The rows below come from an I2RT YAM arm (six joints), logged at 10 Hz.
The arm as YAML. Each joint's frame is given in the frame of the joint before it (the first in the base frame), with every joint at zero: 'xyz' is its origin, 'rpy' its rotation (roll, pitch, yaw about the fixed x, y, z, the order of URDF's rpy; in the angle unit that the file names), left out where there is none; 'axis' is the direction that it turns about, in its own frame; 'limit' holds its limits. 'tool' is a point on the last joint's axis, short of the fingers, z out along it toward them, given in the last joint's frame.
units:
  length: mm
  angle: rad
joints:
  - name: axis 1
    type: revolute
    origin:
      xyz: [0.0, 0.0, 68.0]
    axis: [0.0, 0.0, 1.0]
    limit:
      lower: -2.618
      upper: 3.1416
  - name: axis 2
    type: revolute
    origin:
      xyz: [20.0, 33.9, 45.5]
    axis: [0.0, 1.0, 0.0]
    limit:
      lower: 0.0
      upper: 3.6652
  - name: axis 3
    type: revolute
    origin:
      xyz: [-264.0, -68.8, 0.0]
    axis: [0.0, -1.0, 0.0]
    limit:
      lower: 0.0
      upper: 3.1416
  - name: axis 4
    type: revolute
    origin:
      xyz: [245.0, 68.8, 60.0]
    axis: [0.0, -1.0, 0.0]
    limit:
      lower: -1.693
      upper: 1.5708
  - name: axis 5
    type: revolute
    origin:
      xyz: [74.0, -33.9, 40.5]
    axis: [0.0, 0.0, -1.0]
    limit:
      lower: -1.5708
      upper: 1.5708
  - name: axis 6
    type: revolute
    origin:
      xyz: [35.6, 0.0, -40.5]
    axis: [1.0, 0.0, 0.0]
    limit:
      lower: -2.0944
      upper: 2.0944
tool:
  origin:
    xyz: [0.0, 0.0, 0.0]
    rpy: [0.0, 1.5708, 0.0]
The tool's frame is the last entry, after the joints.
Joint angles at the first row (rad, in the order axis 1, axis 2, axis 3, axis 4, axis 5, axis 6):
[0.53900, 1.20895, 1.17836, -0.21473, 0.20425, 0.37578]
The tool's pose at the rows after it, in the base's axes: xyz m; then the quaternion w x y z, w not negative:
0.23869, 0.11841, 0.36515, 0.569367, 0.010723, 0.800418, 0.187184
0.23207, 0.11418, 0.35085, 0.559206, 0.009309, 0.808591, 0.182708
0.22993, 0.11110, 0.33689, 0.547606, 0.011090, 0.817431, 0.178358
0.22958, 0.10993, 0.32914, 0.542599, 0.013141, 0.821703, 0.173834
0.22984, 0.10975, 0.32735, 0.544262, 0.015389, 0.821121, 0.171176
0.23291, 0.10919, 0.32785, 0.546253, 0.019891, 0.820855, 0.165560
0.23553, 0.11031, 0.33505, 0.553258, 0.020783, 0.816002, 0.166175
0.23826, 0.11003, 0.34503, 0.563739, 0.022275, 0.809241, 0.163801
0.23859, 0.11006, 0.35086, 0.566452, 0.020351, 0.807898, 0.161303
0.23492, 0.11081, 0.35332, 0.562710, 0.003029, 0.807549, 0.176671
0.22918, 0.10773, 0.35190, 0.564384, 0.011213, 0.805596, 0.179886
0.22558, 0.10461, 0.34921, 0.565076, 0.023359, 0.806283, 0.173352
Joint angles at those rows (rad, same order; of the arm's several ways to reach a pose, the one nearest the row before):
[0.48335, 1.15365, 1.07859, -0.21475, 0.17180, 0.38196]
[0.48015, 1.11989, 1.01410, -0.21168, 0.16725, 0.38195]
[0.47247, 1.10602, 0.96359, -0.20560, 0.16109, 0.38656]
[0.46942, 1.10295, 0.93739, -0.19790, 0.16413, 0.38810]
[0.46938, 1.10294, 0.92963, -0.18870, 0.17176, 0.38809]
[0.46330, 1.11366, 0.93724, -0.18561, 0.18100, 0.38658]
[0.46327, 1.12437, 0.96478, -0.18562, 0.18560, 0.38351]
[0.45868, 1.13356, 1.00007, -0.18868, 0.19322, 0.37430]
[0.45864, 1.13672, 1.02315, -0.20397, 0.19636, 0.36664]
[0.46171, 1.12450, 1.02472, -0.21321, 0.15353, 0.35742]
[0.46174, 1.09695, 1.00181, -0.21171, 0.15943, 0.37273]
[0.46021, 1.07847, 0.98335, -0.21625, 0.18251, 0.38497]

